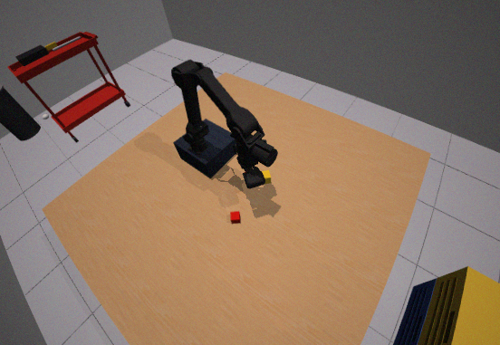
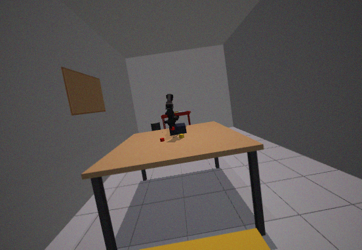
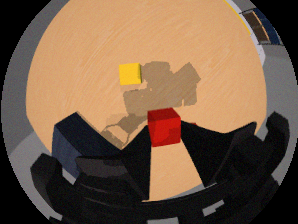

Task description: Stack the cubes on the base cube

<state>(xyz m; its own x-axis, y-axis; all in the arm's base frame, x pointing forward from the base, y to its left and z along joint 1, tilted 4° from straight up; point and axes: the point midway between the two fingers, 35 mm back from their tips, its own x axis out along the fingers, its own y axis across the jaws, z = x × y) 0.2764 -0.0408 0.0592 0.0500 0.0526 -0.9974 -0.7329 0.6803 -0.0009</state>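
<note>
Right now the yellow base cube is 100 mm below my gripper tip, 80 mm to the left of it and 20 mm ahead of it. The rest, counted from my gripper tip: red cube (130 mm to the right, 100 mm below).
</note>
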